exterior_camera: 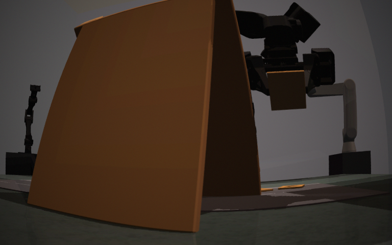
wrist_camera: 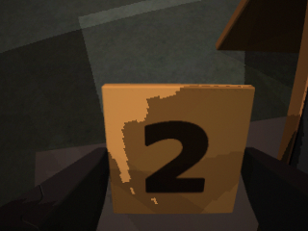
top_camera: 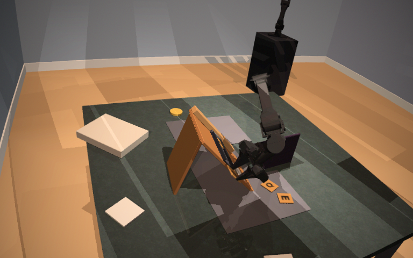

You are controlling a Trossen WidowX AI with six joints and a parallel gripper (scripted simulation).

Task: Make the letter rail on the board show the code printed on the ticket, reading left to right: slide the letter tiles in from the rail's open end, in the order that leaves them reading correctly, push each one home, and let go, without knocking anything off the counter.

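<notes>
Now: the white ticket 90 mm behind my gripper tip, 90 mm to the right of it and 70 mm below it. Also, from my gripper tip: orange tile marked 2: right at my gripper tip; cream box: 300 mm ahead, 580 mm to the right, 130 mm below; grey mat: 190 mm behind, 230 mm to the right, 150 mm below.
</notes>
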